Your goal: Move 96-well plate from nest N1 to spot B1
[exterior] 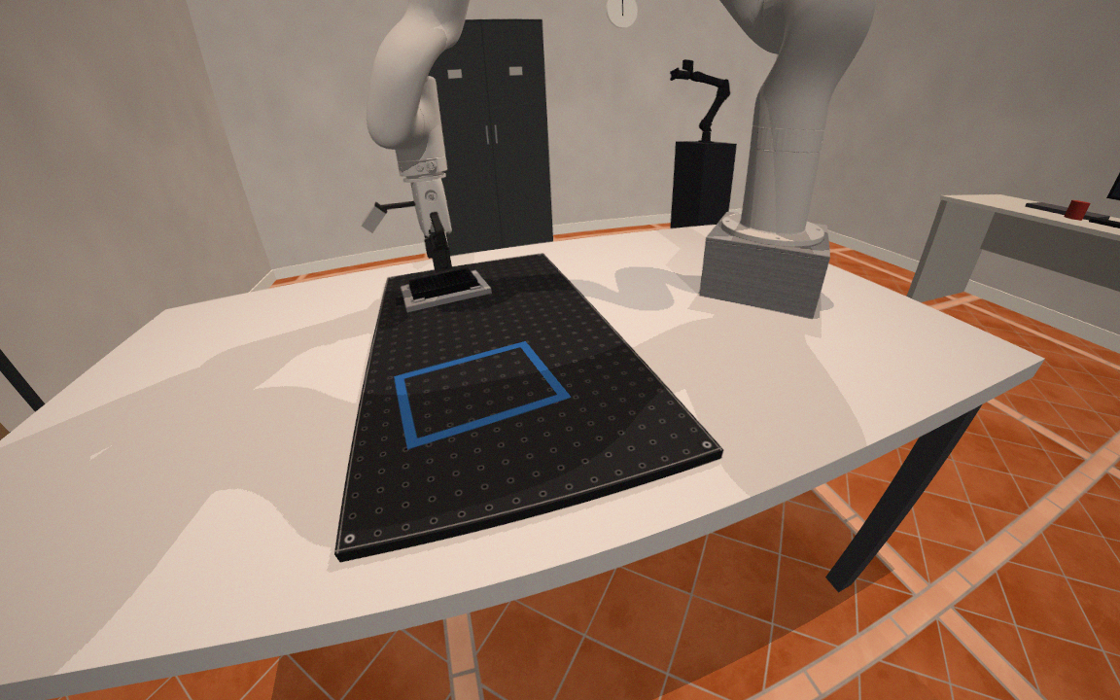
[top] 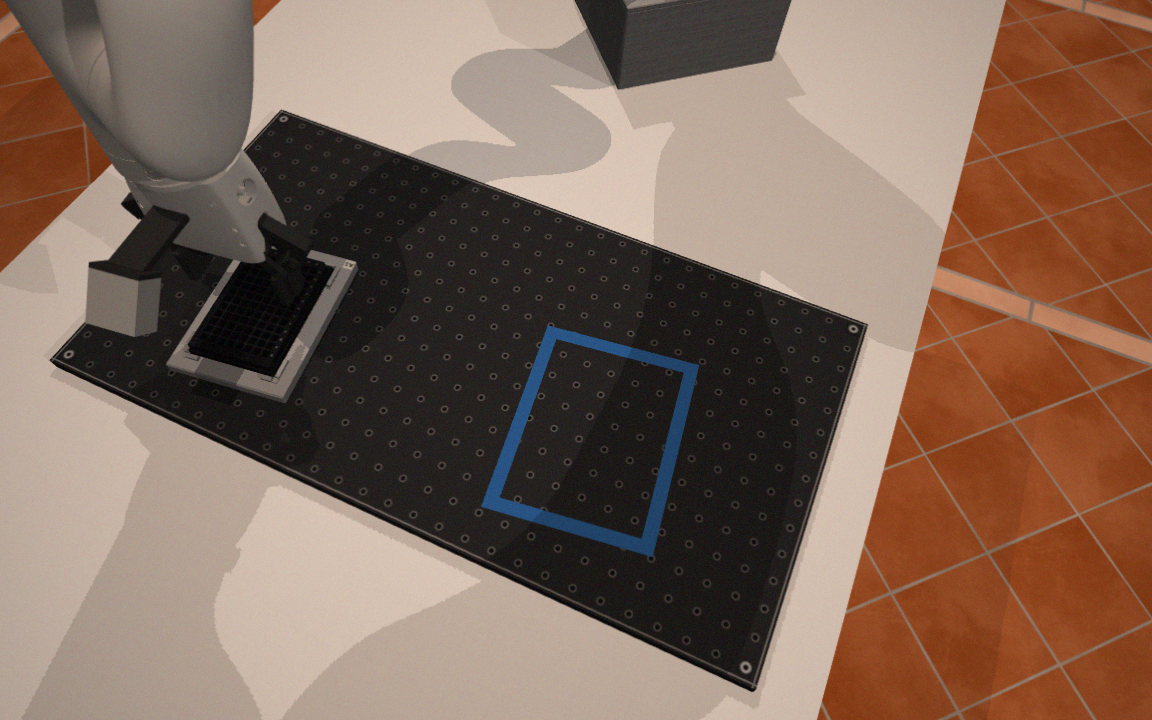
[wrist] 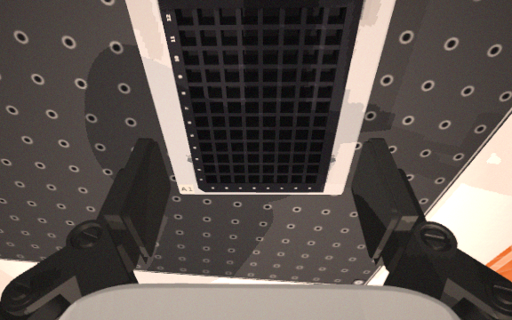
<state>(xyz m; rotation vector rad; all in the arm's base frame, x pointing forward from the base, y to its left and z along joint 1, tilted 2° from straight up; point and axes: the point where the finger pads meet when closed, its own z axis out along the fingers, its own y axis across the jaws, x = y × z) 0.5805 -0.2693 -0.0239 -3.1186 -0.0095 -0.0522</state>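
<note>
The black 96-well plate is 50 mm below my hand. Round my hand: grey plate nest N1 (60 mm below).
</note>
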